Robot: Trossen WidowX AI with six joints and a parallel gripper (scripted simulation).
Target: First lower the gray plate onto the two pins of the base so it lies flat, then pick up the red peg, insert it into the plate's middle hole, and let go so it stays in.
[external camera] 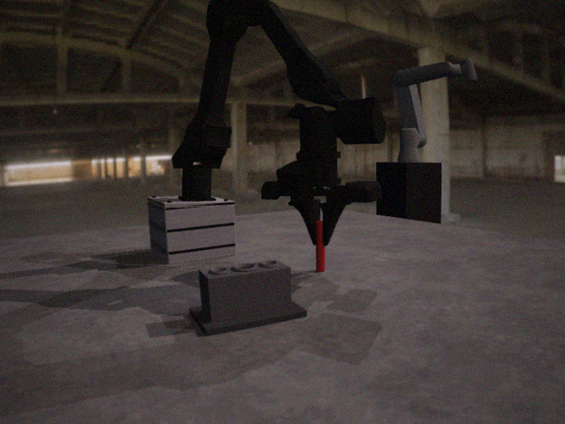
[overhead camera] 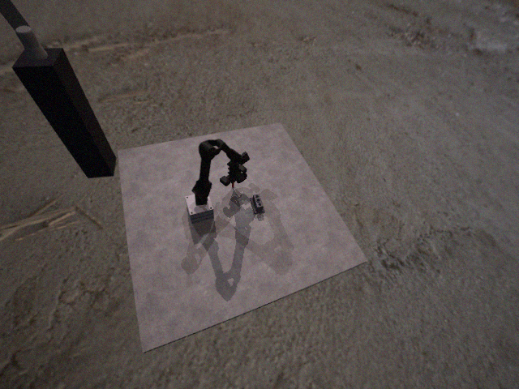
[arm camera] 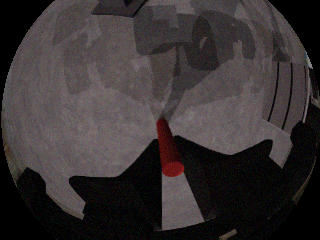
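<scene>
My gripper tip is 170 mm to the left of the gray plate and 130 mm short of it. From my gripper tip the other things lie so: dark base 170 mm to the right, 130 mm ahead, 30 mm below; red peg right at my gripper tip.
</scene>
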